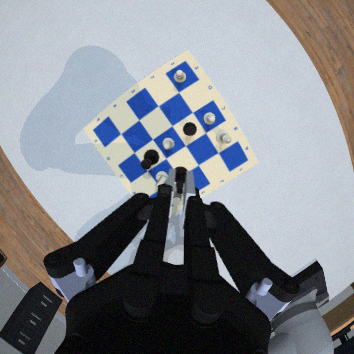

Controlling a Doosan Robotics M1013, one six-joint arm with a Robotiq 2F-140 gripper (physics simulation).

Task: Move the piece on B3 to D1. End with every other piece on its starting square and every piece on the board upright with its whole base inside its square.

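Pixels of known places: gripper, fingertip midpoint: (pixel 179 179); arm's base at its link origin: (pixel 291 309).
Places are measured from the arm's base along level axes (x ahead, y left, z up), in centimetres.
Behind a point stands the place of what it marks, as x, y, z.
Observation:
My gripper (pixel 179 179) {58.5, 8.2, 5.2} is shut on a black piece (pixel 180 173) {59.5, 7.5, 6.3} and holds it above the blue-and-cream board (pixel 90 131) {71.3, 18.6, -2.9}, over the area around B3 and A3. The fingers hide the lower part of this piece and part of the board's near edge. D1 (pixel 196 96) {66.4, 0.6, -2.9} is a cream square with no piece on it, between a white piece (pixel 179 76) {70.1, 1.4, -0.8} on E1 and a white piece (pixel 209 118) {62.7, 1.0, 0.1} on C1.
A white piece (pixel 223 137) {59.4, 0.5, 0.0} stands on B1, a black one (pixel 189 128) {62.9, 4.1, 0.4} on C2, a white one (pixel 168 144) {62.4, 7.9, 0.1} on C3, a tall black one (pixel 150 158) {61.9, 11.4, -0.5} on C4 and a white one (pixel 161 177) {58.7, 11.3, 0.2} near B4. Another pale piece (pixel 176 202) {54.1, 11.5, 0.4} shows between the fingers.

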